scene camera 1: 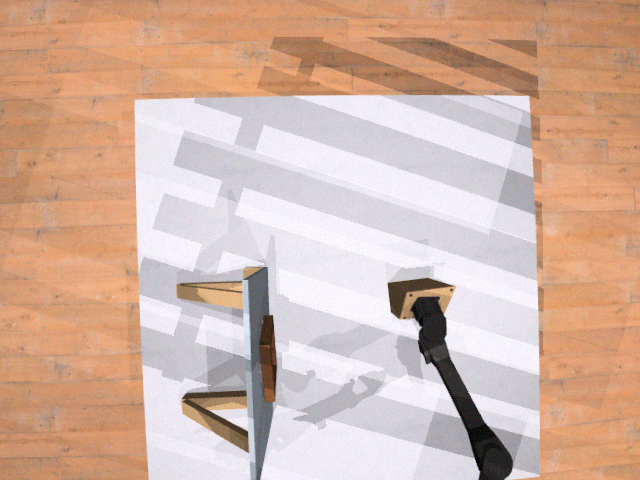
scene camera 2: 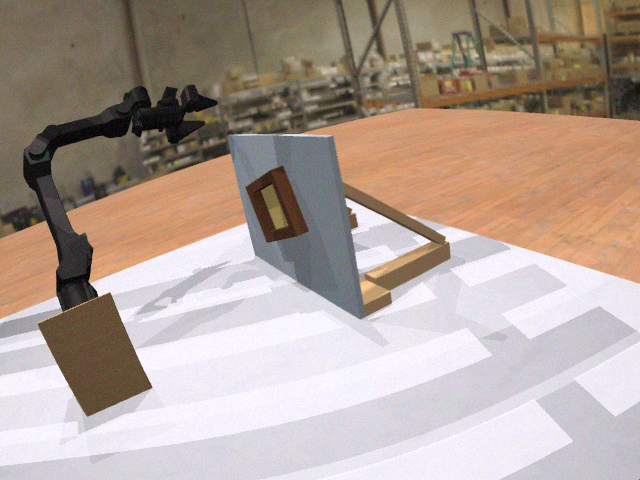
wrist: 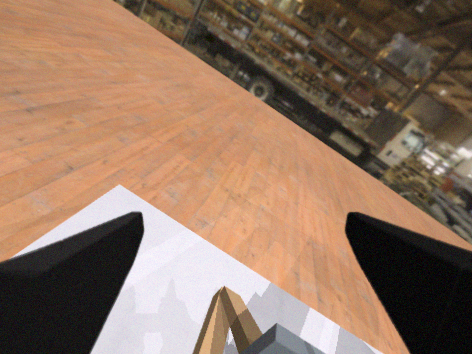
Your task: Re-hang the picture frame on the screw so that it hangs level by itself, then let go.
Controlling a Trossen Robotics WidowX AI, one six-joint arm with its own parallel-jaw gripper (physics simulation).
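Seen in the pictures: gripper, fingertip midpoint: [scene camera 2: 210,113] [wrist: 245,221]; arm's base, origin of the base link: [scene camera 1: 424,303] [scene camera 2: 85,319].
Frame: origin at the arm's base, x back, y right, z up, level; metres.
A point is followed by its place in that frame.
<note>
The picture frame [scene camera 1: 267,361] {x -0.414, y -0.116, z 0.105 m} [scene camera 2: 293,206] {x -0.426, y -0.050, z 0.046 m}, brown wood around a yellowish picture, is against the front of an upright blue-grey panel [scene camera 1: 257,315] [scene camera 2: 323,206] [wrist: 280,341]. In scene camera 2 it is tilted, its right upper corner higher than its left one. The screw is hidden. My gripper [scene camera 2: 210,112] {x -0.412, y -0.445, z 0.241 m} [wrist: 245,221] {x -0.412, y -0.445, z 0.241 m} is open and empty. In scene camera 2 it shows above and left of the panel's top left corner, apart from the frame, fingers pointing right. The frame does not show in the wrist view, and the gripper does not show in scene camera 1.
Wooden braces [scene camera 1: 211,296] {x -0.573, y 0.018, z 0.016 m} [scene camera 2: 413,263] {x -0.612, y 0.035, z -0.113 m} [wrist: 214,325] {x -0.617, y -0.343, z -0.106 m} stand behind the panel. My black arm [scene camera 1: 457,384] {x 0.008, y -0.143, z 0.172 m} [scene camera 2: 49,206] {x 0.016, y -0.146, z 0.179 m} rises from a wooden block [scene camera 1: 395,299] {x -0.061, y -0.002, z -0.070 m} [scene camera 2: 95,356] {x 0.002, y 0.046, z -0.046 m} in front of the panel. Panel and block stand on a white surface [scene camera 1: 361,206] {x -0.153, y 0.281, z -0.144 m} [scene camera 2: 465,413] {x -0.415, y 0.394, z -0.144 m} [wrist: 160,255] {x -0.708, y -0.497, z -0.144 m} with striped shadows.
</note>
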